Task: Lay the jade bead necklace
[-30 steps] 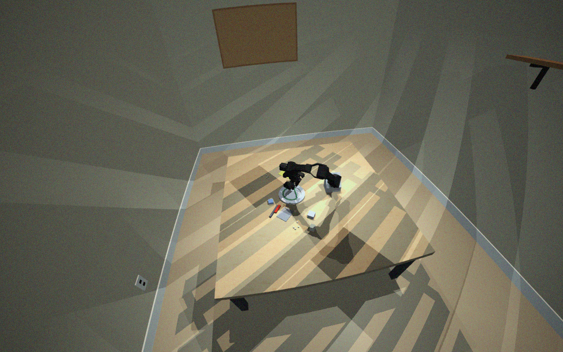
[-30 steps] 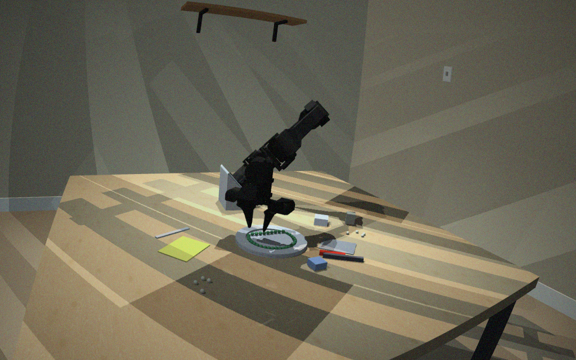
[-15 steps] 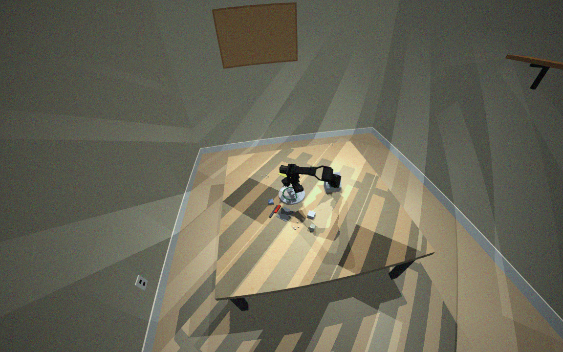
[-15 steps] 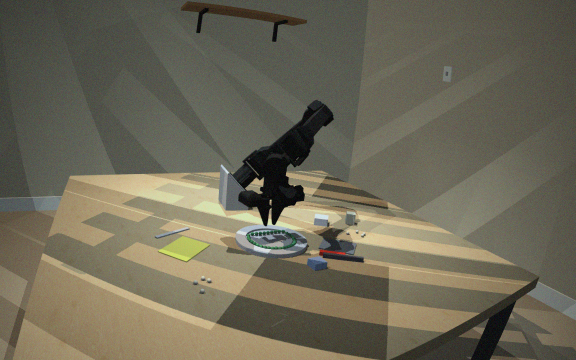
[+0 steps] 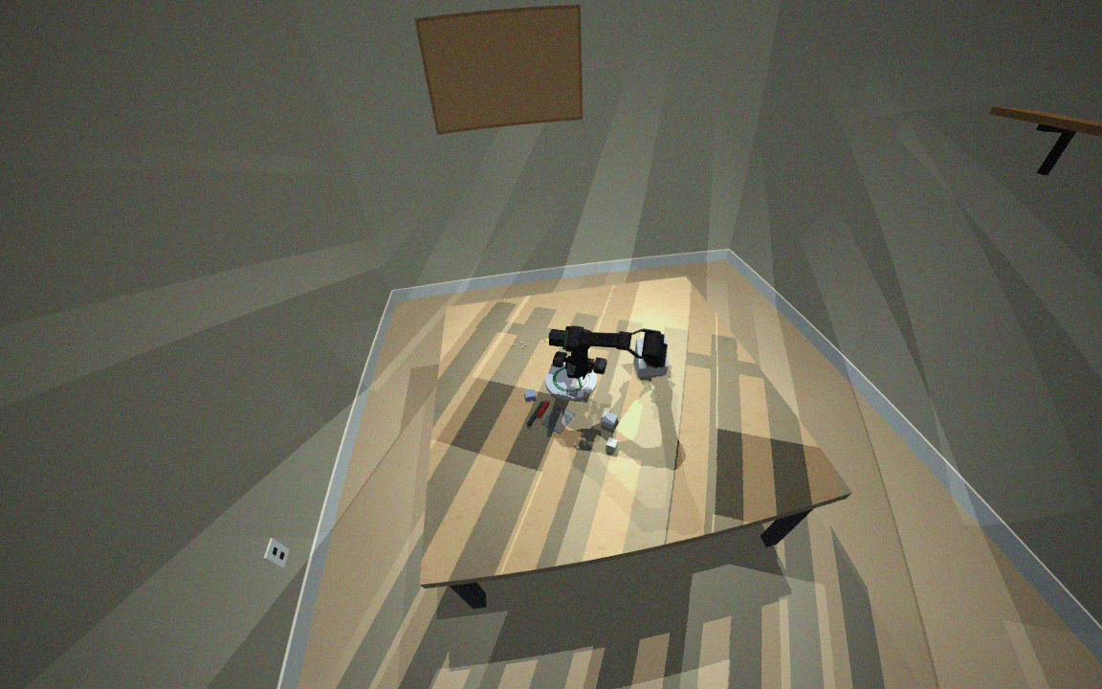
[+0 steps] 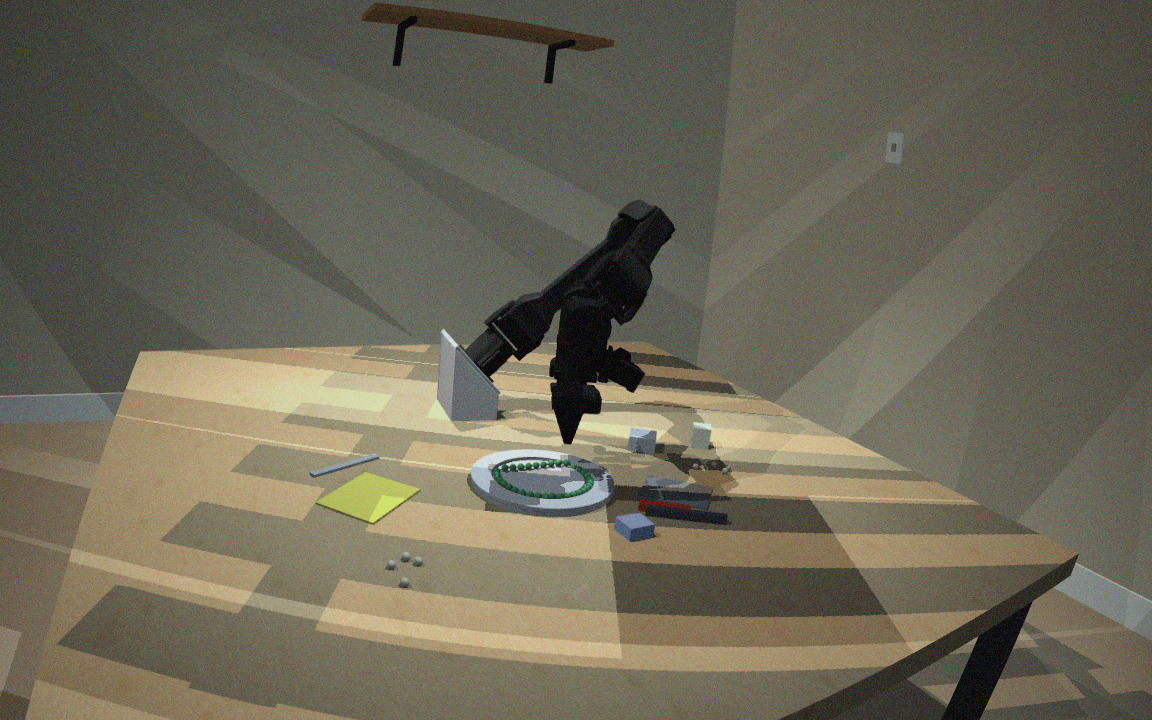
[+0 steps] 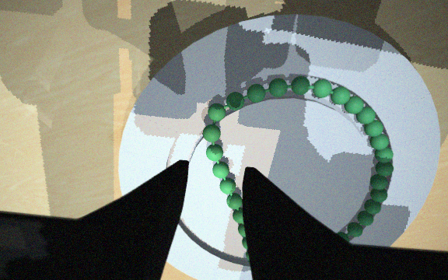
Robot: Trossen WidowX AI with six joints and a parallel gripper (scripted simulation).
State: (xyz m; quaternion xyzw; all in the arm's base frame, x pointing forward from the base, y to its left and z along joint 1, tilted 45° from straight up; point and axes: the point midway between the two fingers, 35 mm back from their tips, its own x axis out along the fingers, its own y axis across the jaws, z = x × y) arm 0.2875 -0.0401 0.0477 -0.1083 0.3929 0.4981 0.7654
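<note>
Now: the round grey bead board 20 mm ahead of my gripper tip, 50 mm to the right of it and 40 mm below it. Round my gripper tip: grey plate (120 mm ahead, 120 mm to the left, 50 mm below); blue block (190 mm ahead, 20 mm to the right, 40 mm below); red and black pen (170 mm ahead, 70 mm to the left, 50 mm below).
</note>
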